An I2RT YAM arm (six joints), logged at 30 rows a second.
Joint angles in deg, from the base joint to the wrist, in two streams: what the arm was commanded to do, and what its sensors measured. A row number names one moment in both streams.
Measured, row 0:
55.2, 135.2, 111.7, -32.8, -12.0, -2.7
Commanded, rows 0 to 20:
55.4, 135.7, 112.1, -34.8, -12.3, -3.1
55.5, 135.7, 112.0, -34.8, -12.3, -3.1
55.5, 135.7, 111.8, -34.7, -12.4, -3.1
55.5, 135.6, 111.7, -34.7, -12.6, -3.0
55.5, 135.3, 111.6, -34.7, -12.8, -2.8
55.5, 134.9, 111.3, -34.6, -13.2, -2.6
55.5, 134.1, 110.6, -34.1, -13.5, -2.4
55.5, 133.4, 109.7, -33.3, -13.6, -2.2
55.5, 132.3, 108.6, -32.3, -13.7, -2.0
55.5, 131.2, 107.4, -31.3, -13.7, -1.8
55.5, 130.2, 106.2, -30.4, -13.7, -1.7
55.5, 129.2, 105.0, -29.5, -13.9, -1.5
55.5, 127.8, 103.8, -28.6, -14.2, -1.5
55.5, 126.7, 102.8, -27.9, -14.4, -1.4
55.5, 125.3, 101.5, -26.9, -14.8, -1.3
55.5, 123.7, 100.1, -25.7, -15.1, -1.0
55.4, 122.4, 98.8, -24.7, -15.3, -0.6
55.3, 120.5, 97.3, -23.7, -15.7, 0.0
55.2, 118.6, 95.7, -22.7, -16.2, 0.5
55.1, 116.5, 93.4, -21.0, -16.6, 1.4
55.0, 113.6, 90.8, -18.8, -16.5, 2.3
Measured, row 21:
55.3, 118.0, 94.5, -25.6, -15.0, -0.6
